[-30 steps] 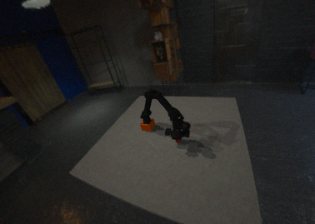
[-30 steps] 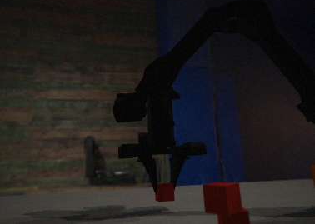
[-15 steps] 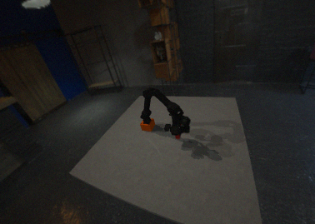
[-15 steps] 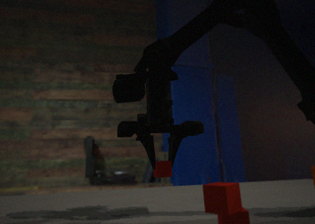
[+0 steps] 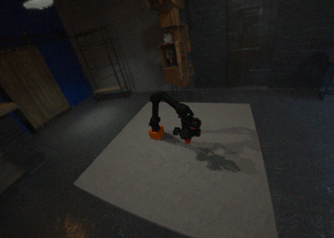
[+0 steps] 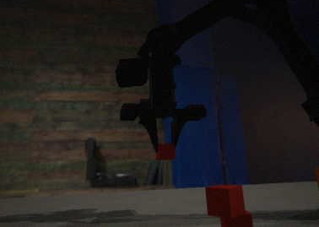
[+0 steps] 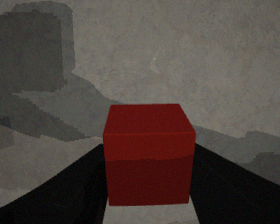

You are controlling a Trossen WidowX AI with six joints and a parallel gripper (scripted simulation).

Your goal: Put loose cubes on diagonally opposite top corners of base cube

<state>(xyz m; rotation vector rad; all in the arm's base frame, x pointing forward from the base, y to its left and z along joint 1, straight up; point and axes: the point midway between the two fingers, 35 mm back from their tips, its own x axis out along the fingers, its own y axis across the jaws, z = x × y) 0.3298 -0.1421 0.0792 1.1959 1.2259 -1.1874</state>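
My gripper tip is 2 cm past the red cube, 23 cm to the right of it and 7 cm above it.
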